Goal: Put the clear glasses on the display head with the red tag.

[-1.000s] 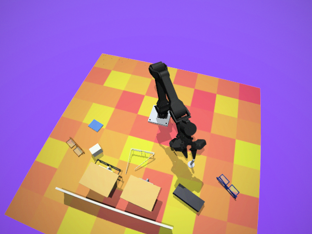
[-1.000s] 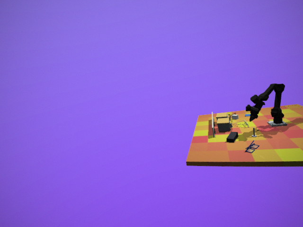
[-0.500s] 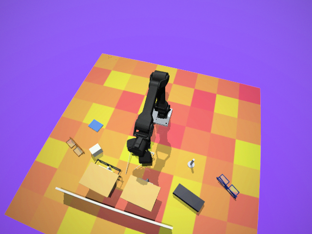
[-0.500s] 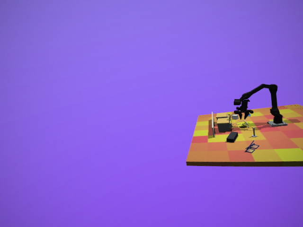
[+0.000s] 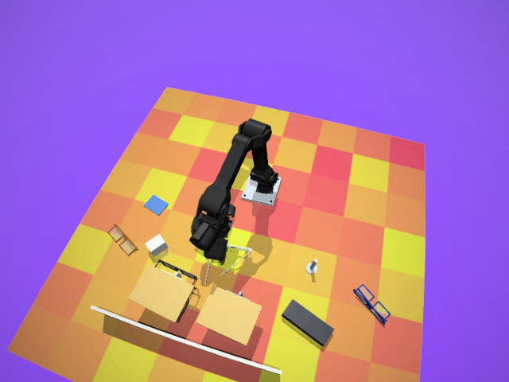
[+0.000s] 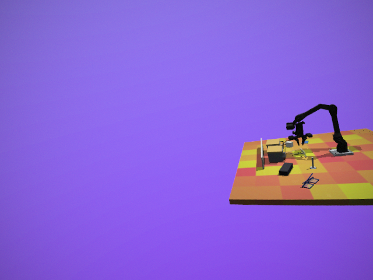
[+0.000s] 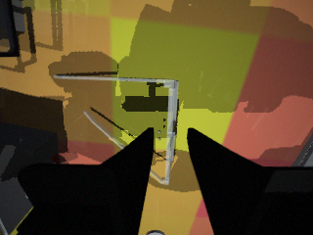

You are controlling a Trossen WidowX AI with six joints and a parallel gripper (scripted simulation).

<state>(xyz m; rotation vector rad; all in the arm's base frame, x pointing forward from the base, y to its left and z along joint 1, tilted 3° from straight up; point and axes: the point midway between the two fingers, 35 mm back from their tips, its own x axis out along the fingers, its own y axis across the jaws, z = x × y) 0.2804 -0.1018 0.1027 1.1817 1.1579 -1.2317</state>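
My gripper tip is now 2 cm short of the grey peg stand, 32 cm to the right of it and 5 cm above it. Also, from my gripper tip: white rail 33 cm ahead, 5 cm to the right, 2 cm below; blue square 13 cm behind, 30 cm to the right, 7 cm below; white box 4 cm ahead, 24 cm to the right, 5 cm below.
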